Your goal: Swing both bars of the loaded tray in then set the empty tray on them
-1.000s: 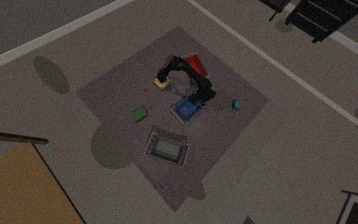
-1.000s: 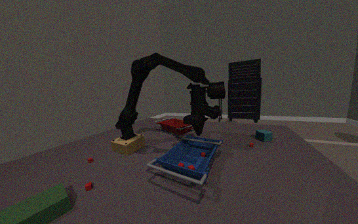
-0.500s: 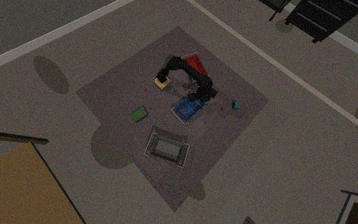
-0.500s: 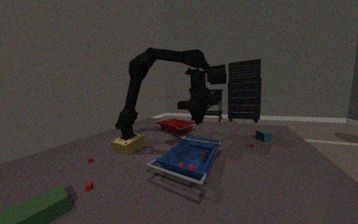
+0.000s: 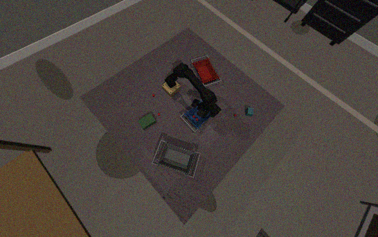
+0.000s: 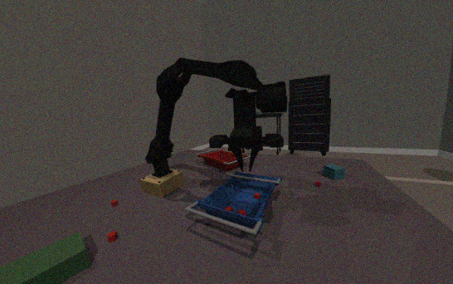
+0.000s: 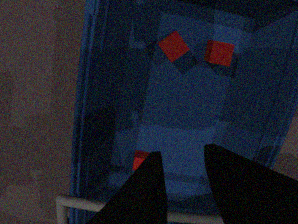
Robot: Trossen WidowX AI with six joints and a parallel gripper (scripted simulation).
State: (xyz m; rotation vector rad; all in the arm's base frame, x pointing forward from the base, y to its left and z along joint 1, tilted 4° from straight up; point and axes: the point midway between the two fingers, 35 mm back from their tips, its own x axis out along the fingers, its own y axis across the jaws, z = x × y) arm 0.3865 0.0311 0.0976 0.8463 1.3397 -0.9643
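The red tray is 320 mm to the left of my gripper tip, 320 mm behind it and 80 mm below it. Round my gripper tip: teal block 380 mm to the left, 230 mm ahead, 100 mm below; green block 380 mm to the right, 230 mm behind, 100 mm below.
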